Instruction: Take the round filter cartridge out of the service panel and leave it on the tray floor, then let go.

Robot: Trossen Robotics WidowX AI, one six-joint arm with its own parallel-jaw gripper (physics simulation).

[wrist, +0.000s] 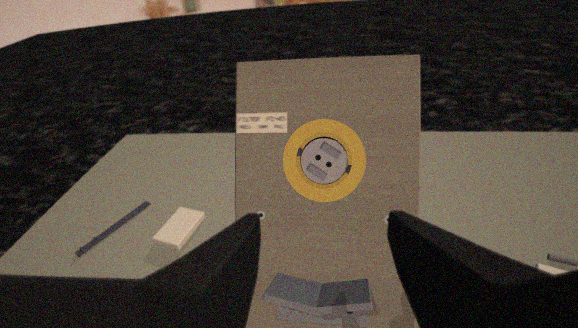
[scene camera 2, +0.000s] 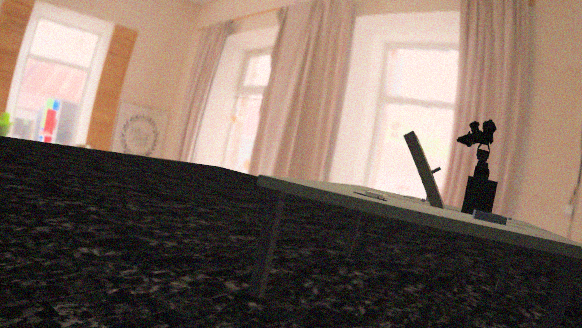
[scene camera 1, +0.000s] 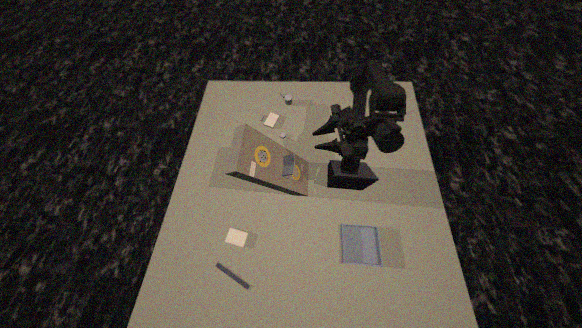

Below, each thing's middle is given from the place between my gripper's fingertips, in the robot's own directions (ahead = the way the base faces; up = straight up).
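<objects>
The round grey filter cartridge (wrist: 323, 160) is 110 mm below my hand, 190 mm ahead of it and 50 mm to the left of it. The white label (wrist: 246, 122) sits 70 mm below my hand, 190 mm ahead of it and 110 mm to the left of it. Then there is the grey tray (scene camera 1: 360, 244), which is far below my hand, far behind it and far to the left of it. Going by their middles, the tray is the farthest from my hand of the things named here.
</objects>
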